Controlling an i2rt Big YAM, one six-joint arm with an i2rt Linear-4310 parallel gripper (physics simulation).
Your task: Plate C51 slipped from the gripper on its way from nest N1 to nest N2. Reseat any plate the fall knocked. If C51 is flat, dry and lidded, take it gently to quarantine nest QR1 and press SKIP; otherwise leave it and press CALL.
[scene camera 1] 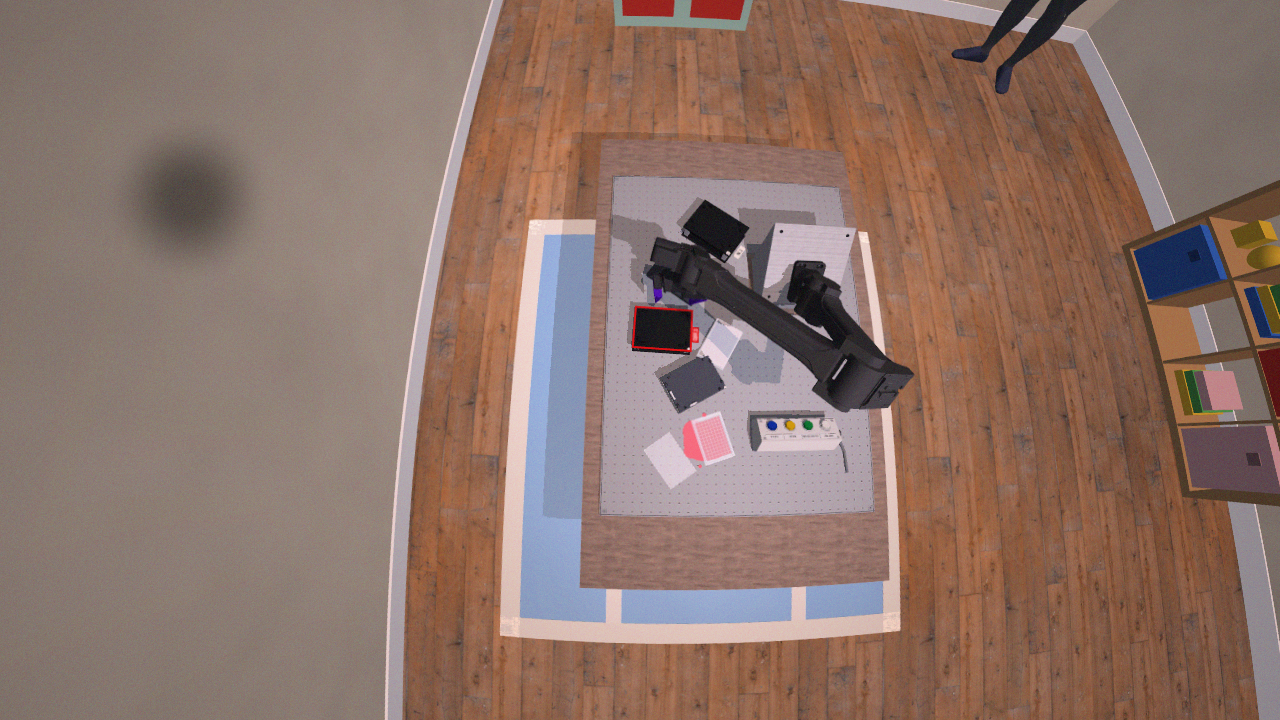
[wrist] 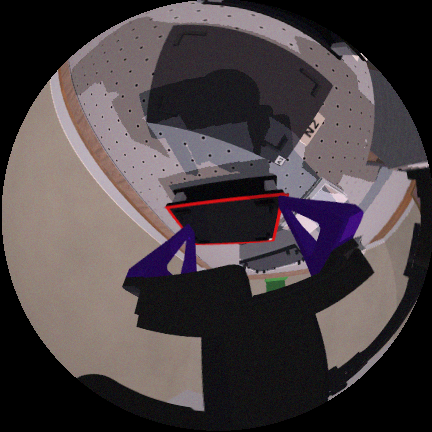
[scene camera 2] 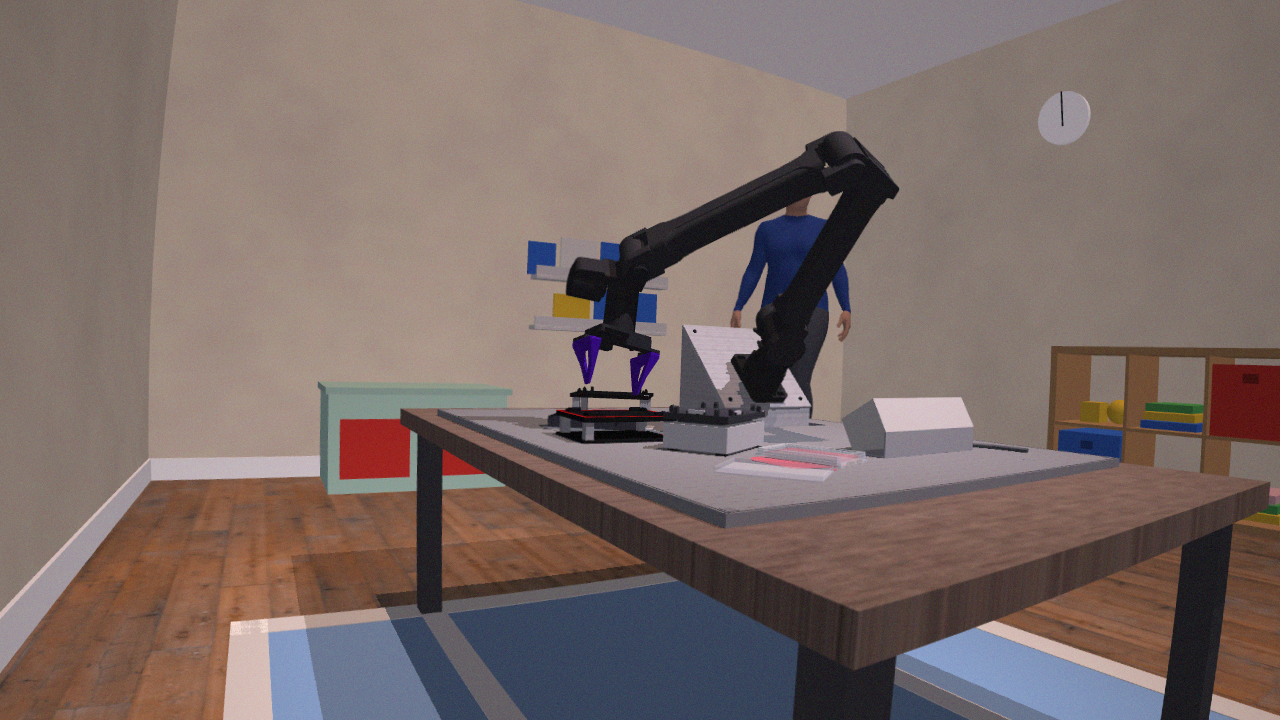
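Note:
My gripper is open, with nothing between its purple fingers. In the wrist view, the dark flat nest N2 bears corner brackets and no plate, with its N2 label beside it. A red-rimmed black nest lies past the fingertips; its name is not readable. A pale clear-topped piece lies beside it. A plate with pink-red contents lies near a red patch and a separate pale sheet, perhaps its lid. No C51 label is readable.
A black block-like nest stands behind the gripper. A dark-topped unit stands beyond the red-rimmed nest. A button box stands at the right. A slanted panel stands by the arm base. A person stands behind.

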